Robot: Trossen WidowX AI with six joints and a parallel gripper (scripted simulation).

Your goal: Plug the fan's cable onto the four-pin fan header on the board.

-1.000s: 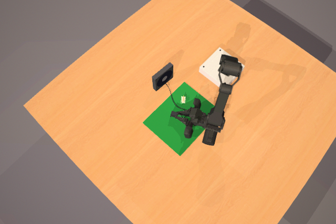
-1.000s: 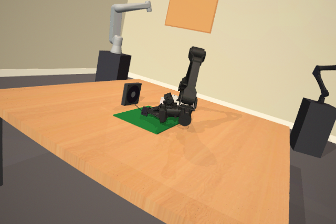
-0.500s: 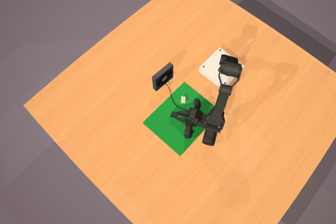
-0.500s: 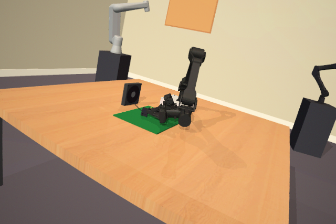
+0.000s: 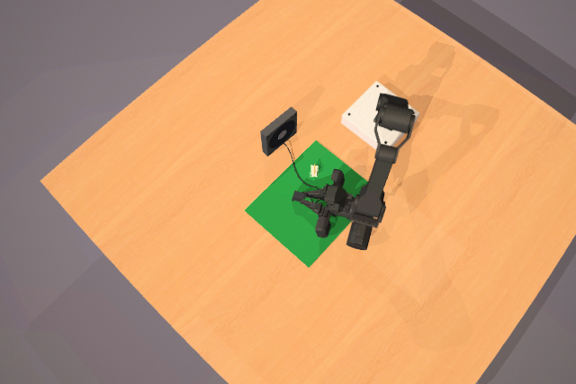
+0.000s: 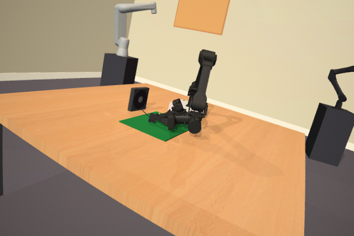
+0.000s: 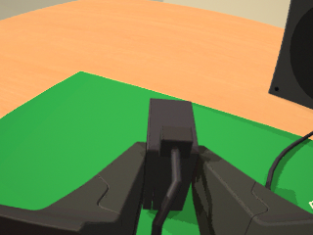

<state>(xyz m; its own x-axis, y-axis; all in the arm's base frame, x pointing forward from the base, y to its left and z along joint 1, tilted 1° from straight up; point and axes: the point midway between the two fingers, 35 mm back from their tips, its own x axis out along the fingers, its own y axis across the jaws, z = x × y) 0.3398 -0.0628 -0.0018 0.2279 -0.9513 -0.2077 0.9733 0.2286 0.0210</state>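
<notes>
My gripper tip is 10 mm to the left of the dark plug and 10 mm above it. Round my gripper tip: black fan 130 mm behind, 140 mm to the right, 30 mm above; green board 20 mm behind, 30 mm to the left, 50 mm below; white four-pin fan header 100 mm behind, 10 mm to the right, 30 mm below.
</notes>
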